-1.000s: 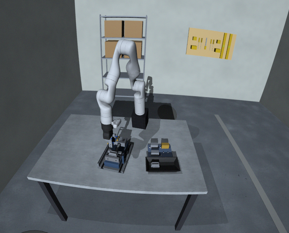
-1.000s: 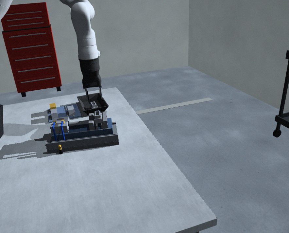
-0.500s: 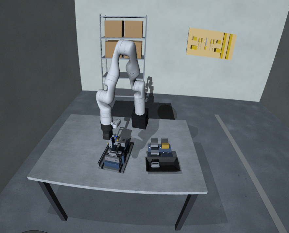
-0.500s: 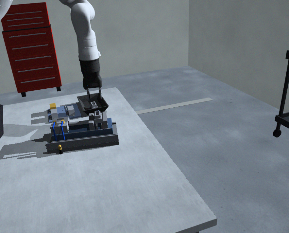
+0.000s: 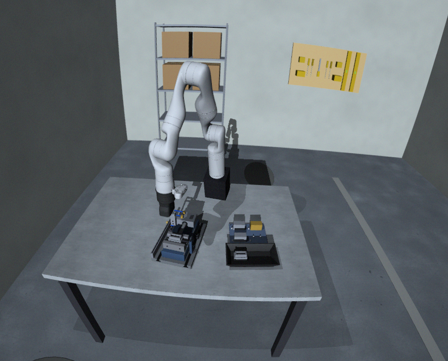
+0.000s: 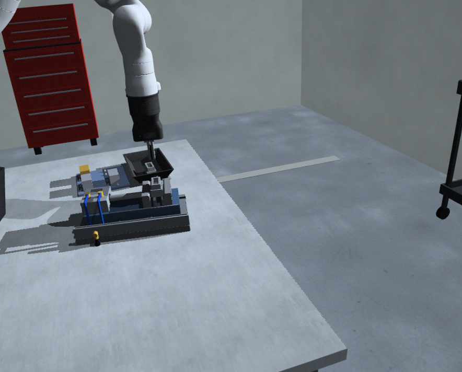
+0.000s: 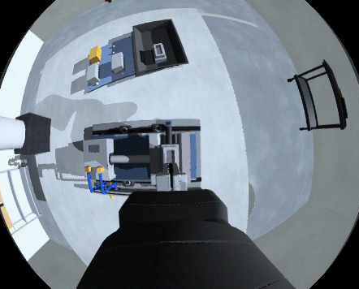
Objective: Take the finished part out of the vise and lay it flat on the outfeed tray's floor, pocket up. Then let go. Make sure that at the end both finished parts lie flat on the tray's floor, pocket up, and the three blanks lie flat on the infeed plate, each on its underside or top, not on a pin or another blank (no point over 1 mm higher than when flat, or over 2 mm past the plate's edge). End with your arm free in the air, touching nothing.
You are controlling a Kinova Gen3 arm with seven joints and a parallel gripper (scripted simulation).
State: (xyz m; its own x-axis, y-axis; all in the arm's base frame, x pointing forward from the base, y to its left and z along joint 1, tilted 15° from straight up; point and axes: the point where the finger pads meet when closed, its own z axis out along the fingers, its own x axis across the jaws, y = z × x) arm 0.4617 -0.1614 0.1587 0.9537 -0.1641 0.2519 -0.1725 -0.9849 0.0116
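The vise is 160 mm below my hand, 70 mm behind it and 20 mm to the left of it. Also, from my hand: blue fixture plate 350 mm to the left, 200 mm below, 140 mm behind; yellow block 390 mm to the left, 200 mm behind, 170 mm below.
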